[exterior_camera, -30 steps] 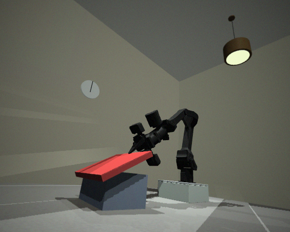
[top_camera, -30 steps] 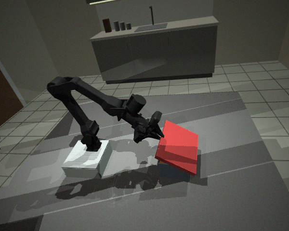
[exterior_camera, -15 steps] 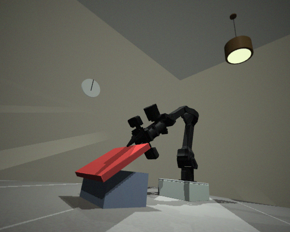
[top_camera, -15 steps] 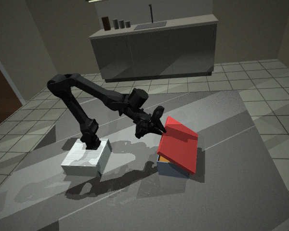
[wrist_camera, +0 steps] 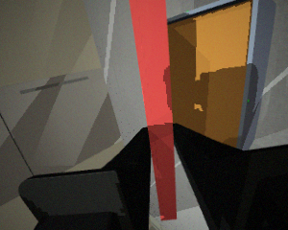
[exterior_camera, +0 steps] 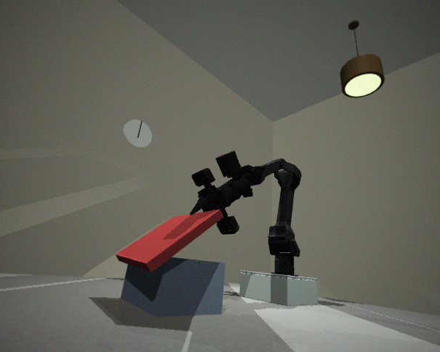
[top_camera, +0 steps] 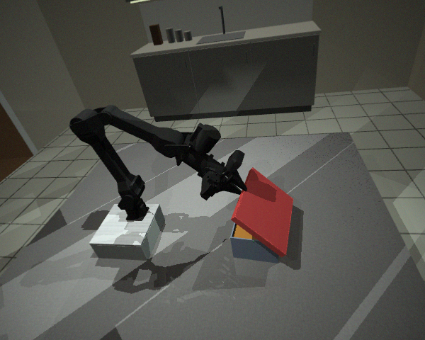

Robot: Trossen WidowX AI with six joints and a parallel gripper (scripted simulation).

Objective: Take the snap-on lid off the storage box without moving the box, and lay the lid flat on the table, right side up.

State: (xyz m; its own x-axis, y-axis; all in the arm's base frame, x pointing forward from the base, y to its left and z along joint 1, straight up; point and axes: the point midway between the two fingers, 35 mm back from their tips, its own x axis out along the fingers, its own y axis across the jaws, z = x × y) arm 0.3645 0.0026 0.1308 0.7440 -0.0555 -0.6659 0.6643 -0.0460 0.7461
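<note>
My gripper tip is 6 cm short of the red lid, 1 cm to the left of it and 5 cm above it. From my gripper tip the other things lie so: storage box (3 cm ahead, 14 cm below).
</note>
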